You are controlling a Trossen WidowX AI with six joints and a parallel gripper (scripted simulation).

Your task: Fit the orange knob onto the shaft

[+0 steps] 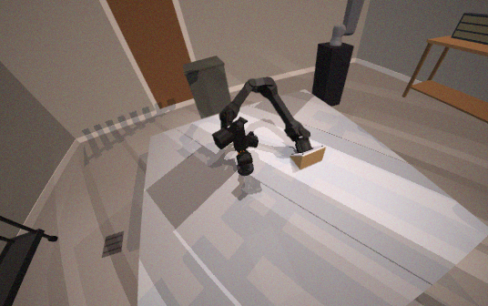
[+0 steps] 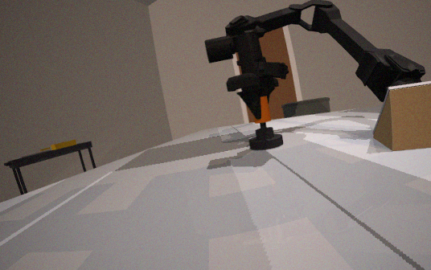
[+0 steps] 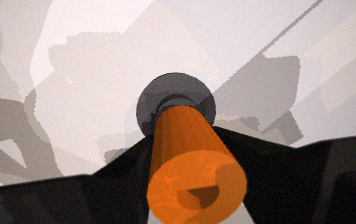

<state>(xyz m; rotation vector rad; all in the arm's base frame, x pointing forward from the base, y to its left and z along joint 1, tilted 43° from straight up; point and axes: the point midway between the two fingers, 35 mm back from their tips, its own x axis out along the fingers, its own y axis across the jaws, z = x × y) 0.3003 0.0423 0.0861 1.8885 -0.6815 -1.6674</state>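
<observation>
The orange knob is 2 cm above my gripper tip. From my gripper tip the other things lie so: round pedestal: 4 cm below.
</observation>
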